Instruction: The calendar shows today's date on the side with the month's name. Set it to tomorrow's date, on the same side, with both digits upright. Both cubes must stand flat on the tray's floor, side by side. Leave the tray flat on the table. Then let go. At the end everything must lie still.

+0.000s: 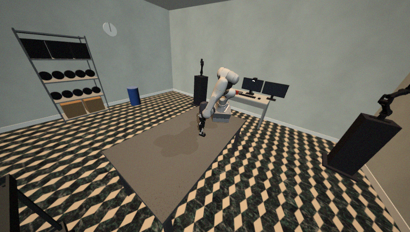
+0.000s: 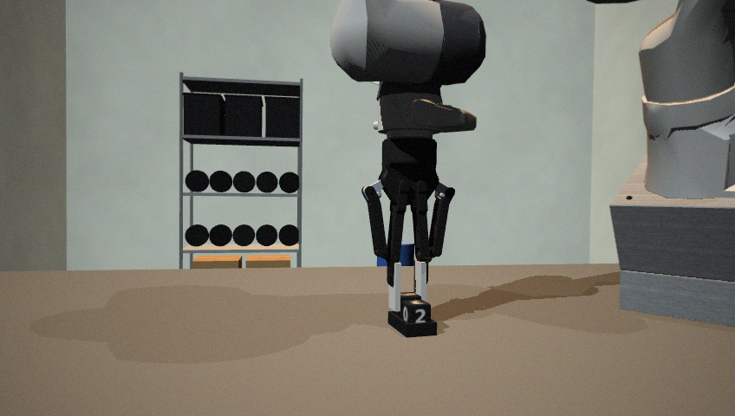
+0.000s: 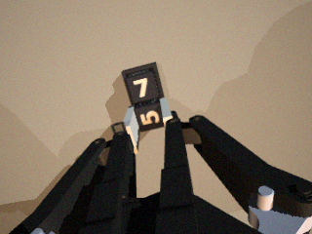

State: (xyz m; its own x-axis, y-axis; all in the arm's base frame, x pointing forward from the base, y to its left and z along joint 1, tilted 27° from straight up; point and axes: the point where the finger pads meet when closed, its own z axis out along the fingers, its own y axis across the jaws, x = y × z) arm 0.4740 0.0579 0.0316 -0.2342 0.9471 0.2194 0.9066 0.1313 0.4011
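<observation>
Right now the black tray is 10 mm behind my hand, 20 mm to the left of it and 50 mm below it.
</observation>
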